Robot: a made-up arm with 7 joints. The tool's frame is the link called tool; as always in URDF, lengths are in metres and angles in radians. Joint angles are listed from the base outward.
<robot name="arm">
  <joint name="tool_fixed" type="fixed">
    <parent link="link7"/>
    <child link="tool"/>
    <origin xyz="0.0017 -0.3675 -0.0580" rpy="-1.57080 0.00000 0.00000"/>
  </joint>
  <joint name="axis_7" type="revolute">
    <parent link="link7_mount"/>
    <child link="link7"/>
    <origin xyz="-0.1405 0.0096 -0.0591" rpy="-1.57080 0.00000 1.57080"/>
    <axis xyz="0 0 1"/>
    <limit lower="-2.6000" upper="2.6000"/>
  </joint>
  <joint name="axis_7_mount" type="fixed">
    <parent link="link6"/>
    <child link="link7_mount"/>
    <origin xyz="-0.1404 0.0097 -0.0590" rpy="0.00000 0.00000 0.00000"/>
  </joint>
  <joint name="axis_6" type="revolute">
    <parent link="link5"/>
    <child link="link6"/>
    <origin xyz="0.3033 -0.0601 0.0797" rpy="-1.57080 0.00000 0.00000"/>
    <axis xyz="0 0 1"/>
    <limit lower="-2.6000" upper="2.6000"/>
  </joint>
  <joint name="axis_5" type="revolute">
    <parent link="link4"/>
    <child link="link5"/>
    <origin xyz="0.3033 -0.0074 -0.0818" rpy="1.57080 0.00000 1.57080"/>
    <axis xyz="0 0 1"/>
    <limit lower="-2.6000" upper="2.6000"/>
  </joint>
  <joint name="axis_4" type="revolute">
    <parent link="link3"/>
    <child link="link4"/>
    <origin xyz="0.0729 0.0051 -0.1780" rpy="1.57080 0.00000 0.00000"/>
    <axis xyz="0 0 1"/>
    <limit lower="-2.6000" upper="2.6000"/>
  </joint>
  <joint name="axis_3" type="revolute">
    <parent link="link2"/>
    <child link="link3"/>
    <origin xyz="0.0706 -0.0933 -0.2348" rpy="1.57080 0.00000 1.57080"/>
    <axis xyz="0 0 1"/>
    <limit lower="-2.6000" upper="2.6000"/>
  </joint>
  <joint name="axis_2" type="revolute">
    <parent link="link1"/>
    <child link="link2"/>
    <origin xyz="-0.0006 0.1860 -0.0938" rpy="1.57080 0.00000 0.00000"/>
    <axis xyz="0 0 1"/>
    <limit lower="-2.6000" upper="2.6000"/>
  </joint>
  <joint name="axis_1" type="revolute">
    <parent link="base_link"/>
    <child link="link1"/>
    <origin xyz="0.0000 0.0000 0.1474" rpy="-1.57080 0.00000 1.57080"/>
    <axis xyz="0 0 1"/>
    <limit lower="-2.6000" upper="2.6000"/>
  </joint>
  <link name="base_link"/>
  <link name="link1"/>
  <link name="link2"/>
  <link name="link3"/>
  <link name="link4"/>
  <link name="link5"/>
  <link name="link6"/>
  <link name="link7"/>
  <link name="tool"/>
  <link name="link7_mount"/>
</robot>
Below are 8 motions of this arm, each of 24 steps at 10 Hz.
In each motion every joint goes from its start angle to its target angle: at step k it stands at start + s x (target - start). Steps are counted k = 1, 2, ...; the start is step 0. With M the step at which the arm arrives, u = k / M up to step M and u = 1 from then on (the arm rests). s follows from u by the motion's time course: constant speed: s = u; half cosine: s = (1 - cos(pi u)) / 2; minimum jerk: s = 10 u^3 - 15 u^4 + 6 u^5.
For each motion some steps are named. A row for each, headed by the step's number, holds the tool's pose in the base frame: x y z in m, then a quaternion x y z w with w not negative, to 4 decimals.
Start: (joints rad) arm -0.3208 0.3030 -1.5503 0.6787 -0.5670 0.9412 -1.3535
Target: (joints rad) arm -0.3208 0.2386 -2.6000 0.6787 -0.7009 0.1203 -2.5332
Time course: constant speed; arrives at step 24
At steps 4, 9, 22, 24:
4: -0.3254 0.7621 -0.6769 0.7207 -0.0215 0.4336 0.5405
9: -0.1639 0.7649 -0.8359 0.5728 -0.0871 0.5547 0.5972
22: 0.4024 0.6028 -0.9711 0.1263 -0.2122 0.5869 0.7711
24: 0.4765 0.5570 -0.9549 0.0652 -0.2237 0.5566 0.7975

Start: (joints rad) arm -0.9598 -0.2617 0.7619 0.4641 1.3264 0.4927 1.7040
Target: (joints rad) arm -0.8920 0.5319 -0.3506 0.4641 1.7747 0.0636 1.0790
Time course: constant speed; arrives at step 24
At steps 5, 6, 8, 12, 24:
5: 0.1916 0.2295 0.0810 -0.2625 -0.4362 0.2014 0.8368
6: 0.1769 0.2340 0.0703 -0.2729 -0.4436 0.1968 0.8306
8: 0.1508 0.2418 0.0457 -0.2927 -0.4579 0.1859 0.8186
12: 0.1126 0.2537 -0.0123 -0.3280 -0.4841 0.1579 0.7957
24: 0.1115 0.2779 -0.2061 -0.3816 -0.5410 0.0298 0.7489

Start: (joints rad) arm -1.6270 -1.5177 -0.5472 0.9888 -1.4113 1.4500 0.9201
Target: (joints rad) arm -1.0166 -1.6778 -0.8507 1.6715 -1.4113 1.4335 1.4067
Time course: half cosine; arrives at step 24
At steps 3, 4, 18, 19, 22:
3: 0.4684 0.5621 0.4110 0.0520 -0.2994 0.8270 0.4730
4: 0.4724 0.5683 0.3917 0.0591 -0.2870 0.8275 0.4790
18: 0.5414 0.4969 -0.1001 0.1497 -0.0107 0.6990 0.6992
19: 0.5435 0.4811 -0.1212 0.1477 -0.0006 0.6858 0.7127
22: 0.5475 0.4468 -0.1603 0.1413 0.0175 0.6581 0.7394

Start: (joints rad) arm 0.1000 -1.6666 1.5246 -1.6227 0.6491 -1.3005 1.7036
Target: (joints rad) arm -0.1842 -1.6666 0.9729 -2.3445 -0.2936 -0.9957 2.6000
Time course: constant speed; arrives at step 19
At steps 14, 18, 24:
14: -0.3255 -0.3951 0.2711 -0.6761 0.6955 0.1434 0.1965
18: -0.2791 -0.5082 0.1566 -0.6996 0.6066 0.2441 0.2881
24: -0.2580 -0.5307 0.1269 -0.7043 0.5811 0.2706 0.3052

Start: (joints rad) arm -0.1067 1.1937 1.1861 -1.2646 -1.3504 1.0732 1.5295
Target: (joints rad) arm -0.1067 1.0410 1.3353 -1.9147 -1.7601 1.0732 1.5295
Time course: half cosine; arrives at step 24
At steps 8, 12, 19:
8: 0.6057 -0.0873 -0.3507 -0.0947 0.5038 0.3263 0.7942
12: 0.5750 -0.0924 -0.4063 -0.0936 0.5881 0.3302 0.7324
19: 0.5124 -0.0999 -0.4801 -0.0914 0.7036 0.3407 0.6168

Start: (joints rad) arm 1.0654 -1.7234 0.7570 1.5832 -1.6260 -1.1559 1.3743
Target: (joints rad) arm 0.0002 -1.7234 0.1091 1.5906 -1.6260 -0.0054 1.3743
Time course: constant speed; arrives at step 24
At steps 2, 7, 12, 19, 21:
2: -0.0563 -0.0175 0.4984 0.6617 0.6813 0.1577 0.2704
7: -0.0777 -0.0357 0.3499 0.6314 0.6595 0.2528 0.3200
12: -0.0781 -0.0261 0.2029 0.5980 0.6243 0.3415 0.3688
19: -0.0438 0.0299 0.0171 0.5465 0.5545 0.4522 0.4352
21: -0.0269 0.0537 -0.0289 0.5308 0.5306 0.4805 0.4537

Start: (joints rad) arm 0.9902 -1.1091 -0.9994 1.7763 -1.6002 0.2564 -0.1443
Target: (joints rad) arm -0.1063 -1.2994 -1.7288 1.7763 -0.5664 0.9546 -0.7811
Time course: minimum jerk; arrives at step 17
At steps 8, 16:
8: 0.5020 0.1087 -0.0509 0.4659 -0.8689 -0.0040 0.1674
16: 0.5354 0.3150 0.1323 0.6629 -0.7323 -0.1520 0.0343

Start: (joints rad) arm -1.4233 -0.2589 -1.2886 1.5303 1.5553 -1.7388 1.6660
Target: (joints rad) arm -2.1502 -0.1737 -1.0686 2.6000 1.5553 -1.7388 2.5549
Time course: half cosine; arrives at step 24
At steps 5, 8, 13, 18, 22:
5: 0.8429 0.4156 0.0296 0.5031 -0.4410 -0.5174 0.5335
8: 0.8422 0.3747 0.0241 0.5180 -0.3919 -0.6157 0.4461
13: 0.8089 0.3673 -0.0524 0.4857 -0.2268 -0.7960 0.2812
18: 0.7345 0.4817 -0.1144 0.3938 -0.0233 -0.9011 0.1803
22: 0.6864 0.5621 -0.1136 0.3393 0.0769 -0.9246 0.1555

